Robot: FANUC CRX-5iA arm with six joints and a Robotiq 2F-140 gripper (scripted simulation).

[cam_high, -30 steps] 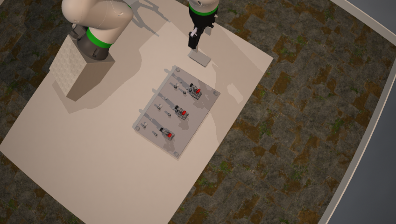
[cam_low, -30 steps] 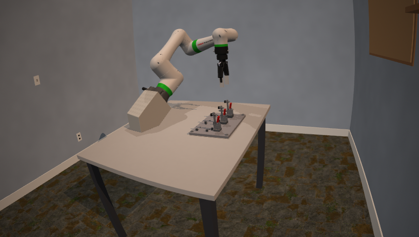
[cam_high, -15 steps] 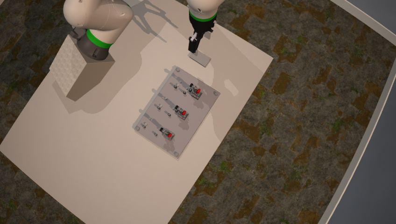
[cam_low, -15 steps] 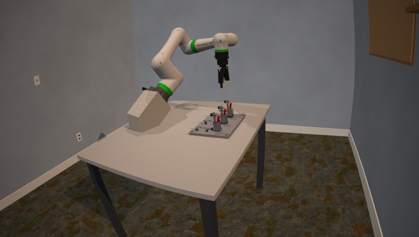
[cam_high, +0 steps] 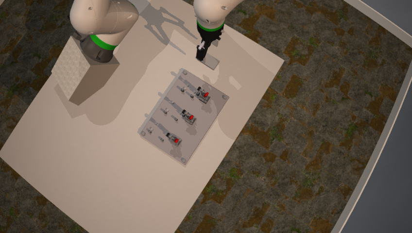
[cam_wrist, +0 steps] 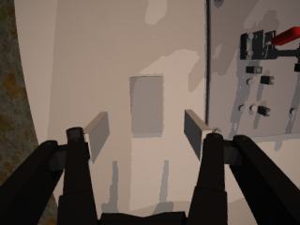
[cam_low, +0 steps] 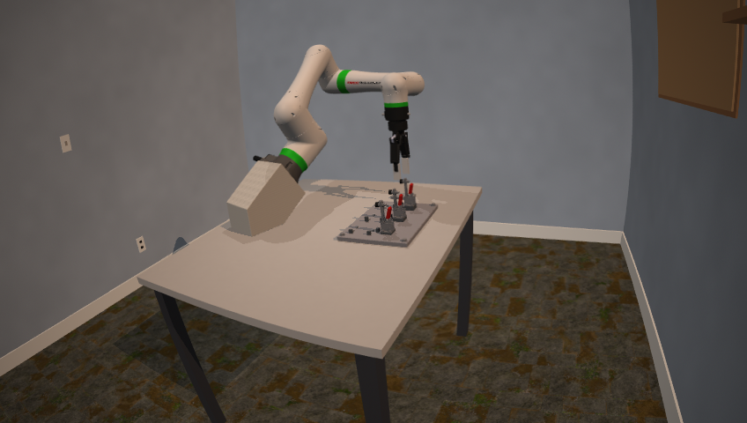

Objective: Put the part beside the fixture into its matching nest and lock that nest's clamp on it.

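My hand is 110 mm above the part. From my hand the other things lie so: grey fixture plate (110 mm ahead, 250 mm to the right, 100 mm below).
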